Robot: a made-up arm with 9 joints. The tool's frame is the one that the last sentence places.
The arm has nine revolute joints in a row. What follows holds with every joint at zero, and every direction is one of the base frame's. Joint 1 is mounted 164.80 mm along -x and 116.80 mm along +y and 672.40 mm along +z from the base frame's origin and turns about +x. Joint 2 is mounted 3.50 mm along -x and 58.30 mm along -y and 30.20 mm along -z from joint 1 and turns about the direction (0.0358, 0.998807, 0.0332). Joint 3 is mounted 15.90 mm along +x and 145.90 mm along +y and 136.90 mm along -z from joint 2 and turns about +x. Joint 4 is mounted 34.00 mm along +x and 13.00 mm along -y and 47.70 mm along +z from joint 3 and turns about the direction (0.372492, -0.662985, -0.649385). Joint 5 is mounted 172.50 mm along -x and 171.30 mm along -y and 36.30 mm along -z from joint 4 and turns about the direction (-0.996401, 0.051, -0.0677). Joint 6 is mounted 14.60 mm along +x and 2.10 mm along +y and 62.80 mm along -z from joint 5 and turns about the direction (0.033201, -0.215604, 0.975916). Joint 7 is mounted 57.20 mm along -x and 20.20 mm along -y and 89.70 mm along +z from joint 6 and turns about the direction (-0.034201, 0.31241, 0.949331). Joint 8 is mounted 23.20 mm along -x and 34.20 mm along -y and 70.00 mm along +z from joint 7 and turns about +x. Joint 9 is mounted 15.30 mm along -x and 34.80 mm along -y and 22.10 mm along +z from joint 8 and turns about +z. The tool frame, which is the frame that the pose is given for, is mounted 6.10 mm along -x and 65.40 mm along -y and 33.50 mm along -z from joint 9; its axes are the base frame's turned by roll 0.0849, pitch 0.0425 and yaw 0.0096 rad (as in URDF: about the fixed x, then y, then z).
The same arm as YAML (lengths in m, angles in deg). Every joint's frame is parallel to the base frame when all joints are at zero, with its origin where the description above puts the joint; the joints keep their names.
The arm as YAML. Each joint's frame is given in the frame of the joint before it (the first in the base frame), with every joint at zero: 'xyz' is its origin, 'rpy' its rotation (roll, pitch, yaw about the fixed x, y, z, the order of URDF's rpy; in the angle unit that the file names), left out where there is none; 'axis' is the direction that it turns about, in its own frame. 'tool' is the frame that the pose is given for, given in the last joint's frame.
units:
  length: m
  angle: deg
joints:
  - name: joint 1
    type: revolute
    origin:
      xyz: [-0.1648, 0.1168, 0.6724]
    axis: [1.0, 0.0, 0.0]
  - name: joint 2
    type: revolute
    origin:
      xyz: [-0.0035, -0.0583, -0.0302]
    axis: [0.0358, 0.998807, 0.0332]
  - name: joint 3
    type: revolute
    origin:
      xyz: [0.0159, 0.1459, -0.1369]
    axis: [1.0, 0.0, 0.0]
  - name: joint 4
    type: revolute
    origin:
      xyz: [0.034, -0.013, 0.0477]
    axis: [0.372492, -0.662985, -0.649385]
  - name: joint 5
    type: revolute
    origin:
      xyz: [-0.1725, -0.1713, -0.0363]
    axis: [-0.996401, 0.051, -0.0677]
  - name: joint 6
    type: revolute
    origin:
      xyz: [0.0146, 0.0021, -0.0628]
    axis: [0.033201, -0.215604, 0.975916]
  - name: joint 7
    type: revolute
    origin:
      xyz: [-0.0572, -0.0202, 0.0897]
    axis: [-0.034201, 0.31241, 0.949331]
  - name: joint 8
    type: revolute
    origin:
      xyz: [-0.0232, -0.0342, 0.07]
    axis: [1.0, 0.0, 0.0]
  - name: joint 9
    type: revolute
    origin:
      xyz: [-0.0153, -0.0348, 0.0221]
    axis: [0.0, 0.0, 1.0]
tool:
  origin:
    xyz: [-0.0061, -0.0654, -0.0335]
    rpy: [4.86, 2.44, 0.55]

